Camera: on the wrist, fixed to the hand. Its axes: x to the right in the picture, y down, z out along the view.
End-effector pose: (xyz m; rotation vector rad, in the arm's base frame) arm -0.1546 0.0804 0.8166 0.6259 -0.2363 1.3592
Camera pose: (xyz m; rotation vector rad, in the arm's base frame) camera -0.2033 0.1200 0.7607 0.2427 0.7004 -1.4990
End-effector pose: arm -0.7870 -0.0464 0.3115 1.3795 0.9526 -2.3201
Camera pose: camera -0.7141 -0.0215 0.2779 0.5512 -1.0680 0.3866
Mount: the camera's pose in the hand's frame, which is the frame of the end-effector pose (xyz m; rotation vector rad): -0.0058 0.0340 -0.0766 0.0248 0.1274 -2.9901
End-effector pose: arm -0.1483 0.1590 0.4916 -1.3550 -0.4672 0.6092
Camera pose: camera -0.1086 0.1009 0.4457 0.4131 -1.5404 -1.8553
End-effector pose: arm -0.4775 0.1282 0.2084 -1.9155 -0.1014 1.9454
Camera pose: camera -0.4111 0.0777 0.1984 -0.0945 -1.4877 -0.3976
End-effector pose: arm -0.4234 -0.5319 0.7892 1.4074 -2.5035 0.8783
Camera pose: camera -0.4601 -0.4722 0.8355 2.2299 1.0721 -0.0536
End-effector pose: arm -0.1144 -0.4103 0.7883 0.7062 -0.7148 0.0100
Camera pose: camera -0.0813 -0.3371 0.7638 1.1160 1.0428 -2.5567
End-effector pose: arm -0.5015 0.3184 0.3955 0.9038 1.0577 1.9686
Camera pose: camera -0.5707 0.2710 0.3918 -0.8942 0.8705 -0.6255
